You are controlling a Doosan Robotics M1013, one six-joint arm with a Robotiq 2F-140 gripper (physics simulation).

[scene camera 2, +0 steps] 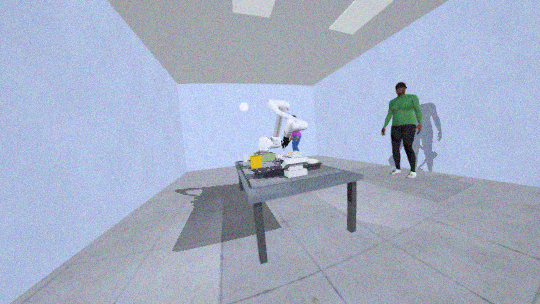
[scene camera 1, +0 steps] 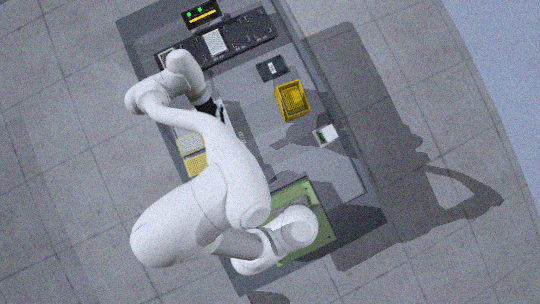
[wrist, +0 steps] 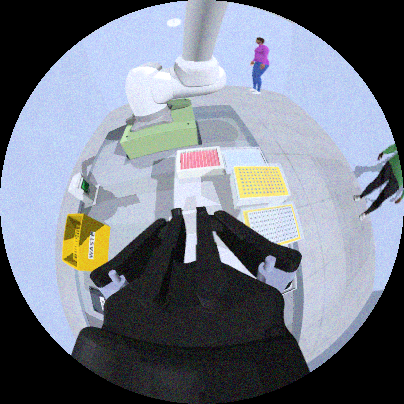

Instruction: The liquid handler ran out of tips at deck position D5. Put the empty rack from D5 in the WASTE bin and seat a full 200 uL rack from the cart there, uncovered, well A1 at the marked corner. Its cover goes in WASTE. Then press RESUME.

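Places are measured from the arm's base along level axes (x right, y ahead, z up), in millimetres.
Where they show: gripper, fingertip midpoint: point(scene camera 2: 283, 150) point(wrist: 192, 204); arm's base, origin of the base link: point(scene camera 2: 263, 153) point(wrist: 152, 116).
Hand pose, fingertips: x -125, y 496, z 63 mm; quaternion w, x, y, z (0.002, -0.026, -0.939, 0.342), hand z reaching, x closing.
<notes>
Things, the pixels of their centre, and the offset from my fingertips. "pt": a spot on its surface instead. Level surfaces: height alone.
- white cart, body centre: point(wrist: 231, 217) point(scene camera 1: 211, 149) dz -128, dx -87, dy +0 mm
- pink-tipped rack, body centre: point(wrist: 199, 161) dz -86, dx -34, dy -168 mm
- pale clear cover, body centre: point(wrist: 244, 159) dz -94, dx -169, dy -155 mm
- yellow rack, body centre: point(wrist: 260, 181) point(scene camera 1: 199, 164) dz -47, dx -160, dy -46 mm
- white rack with a yellow rim, body centre: point(wrist: 272, 225) point(scene camera 1: 191, 143) dz -46, dx -149, dy +59 mm
- yellow WASTE bin, body centre: point(wrist: 84, 243) point(scene camera 1: 291, 101) point(scene camera 2: 255, 161) dz -94, dx +381, dy +24 mm
- dark deck, its level: dz -106 mm
- white rack, body centre: point(scene camera 1: 214, 42) dz -99, dx +179, dy +484 mm
- white button box, body centre: point(wrist: 82, 189) point(scene camera 1: 326, 134) dz -96, dx +459, dy -205 mm
- black labelled pad, surface spot: point(scene camera 1: 272, 67) pt dz -155, dx +393, dy +244 mm
- display, surface spot: point(scene camera 1: 200, 15) pt dz -39, dx +174, dy +622 mm
My gripper point(wrist: 192, 204) point(scene camera 1: 221, 113) point(scene camera 2: 285, 142) is shut with nothing between its fingers. It hangs low over the near edge of the white cart point(wrist: 190, 190), facing the racks. On the cart stand a pink-tipped rack point(wrist: 199, 159), a rack under a pale clear cover point(wrist: 242, 154), a yellow rack point(wrist: 260, 180) point(scene camera 1: 196, 164) and a white rack with a yellow rim point(wrist: 271, 223) point(scene camera 1: 190, 143). The yellow WASTE bin point(wrist: 84, 236) point(scene camera 1: 292, 100) point(scene camera 2: 255, 161) stands to the gripper's left. The dark deck point(scene camera 1: 241, 32) holds a white rack point(scene camera 1: 215, 42); another rack point(scene camera 1: 164, 57) is partly hidden by the arm.
The white button box point(scene camera 1: 325, 134) point(wrist: 86, 185) with a green button stands beyond the bin. A black labelled pad point(scene camera 1: 272, 67) lies near the deck. The arm's green base point(wrist: 162, 133) point(scene camera 1: 302, 196) is at the table end. A display point(scene camera 1: 200, 15) stands behind the deck. Two people point(scene camera 2: 403, 128) point(wrist: 260, 61) stand nearby.
</notes>
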